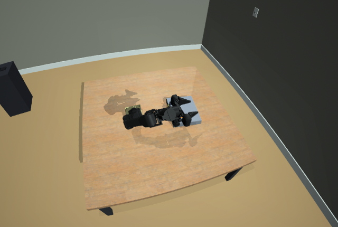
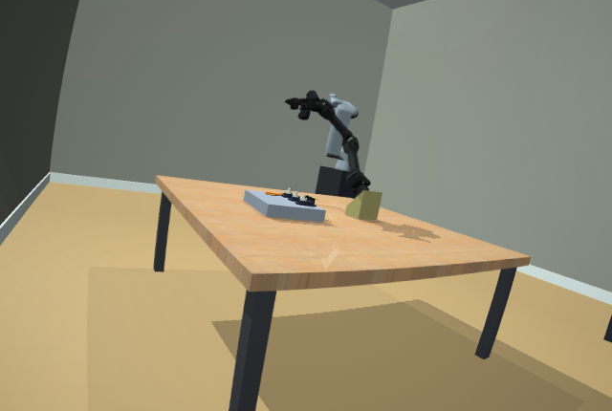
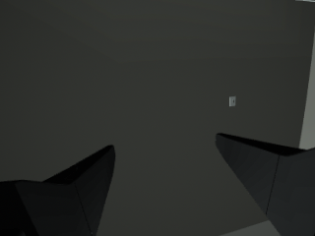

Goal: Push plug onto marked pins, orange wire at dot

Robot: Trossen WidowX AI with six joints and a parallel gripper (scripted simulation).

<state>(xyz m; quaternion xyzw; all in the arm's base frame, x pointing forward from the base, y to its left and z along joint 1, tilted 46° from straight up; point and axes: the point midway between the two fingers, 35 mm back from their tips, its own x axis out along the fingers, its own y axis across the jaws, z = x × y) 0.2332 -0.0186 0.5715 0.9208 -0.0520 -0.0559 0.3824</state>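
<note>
Now: gripper tip 42 cm above the yellow band, 34 cm to the right of it and 7 cm short of it. The rest, counted from my gripper tip: grey printed holder: 47 cm below, 34 cm to the left, 23 cm ahead.
</note>
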